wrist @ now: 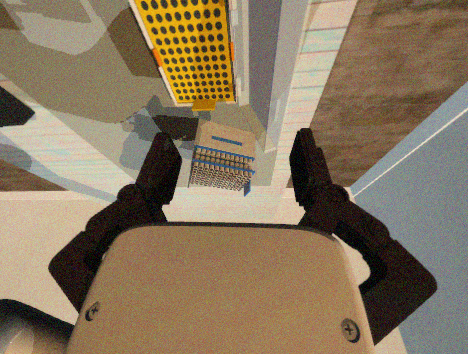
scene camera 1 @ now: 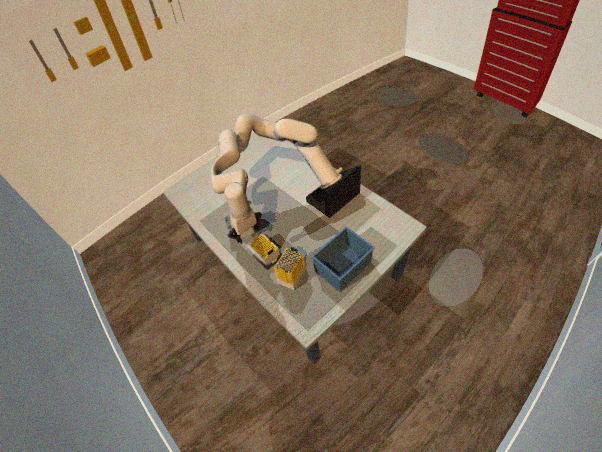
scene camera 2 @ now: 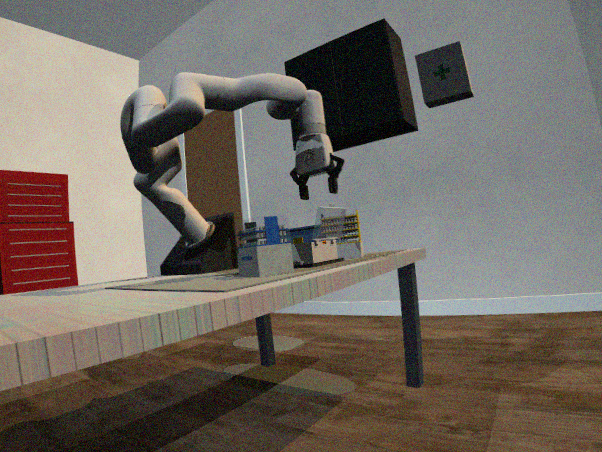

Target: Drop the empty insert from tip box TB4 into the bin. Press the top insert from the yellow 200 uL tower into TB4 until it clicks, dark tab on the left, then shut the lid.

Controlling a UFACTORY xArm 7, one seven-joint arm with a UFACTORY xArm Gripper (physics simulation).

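My gripper (scene camera 1: 247,232) (scene camera 2: 319,194) (wrist: 232,144) is open and empty. It hangs high above the tip box. The tip box, taken as TB4, (scene camera 1: 269,259) (scene camera 2: 322,251) (wrist: 240,75) holds a yellow insert (scene camera 1: 263,245) (wrist: 197,55) with dark, empty-looking holes; its label is not readable. A yellow tab (wrist: 204,105) shows at the near end in the wrist view. The clear lid (scene camera 2: 331,214) stands raised. The yellow tower (scene camera 1: 289,270) (scene camera 2: 351,230), full of tips, stands beside the box. The blue bin (scene camera 1: 327,273) stands on the tower's other side; its floor is partly hidden.
A blue-striped tip tower (scene camera 2: 265,260) (wrist: 227,137) stands at the other end of the box, seen between and below my fingers in the wrist view. The arm's black base (scene camera 1: 342,195) stands at the back of the table (scene camera 1: 400,220). A red cabinet (scene camera 1: 520,55) (scene camera 2: 37,240) stands beyond.
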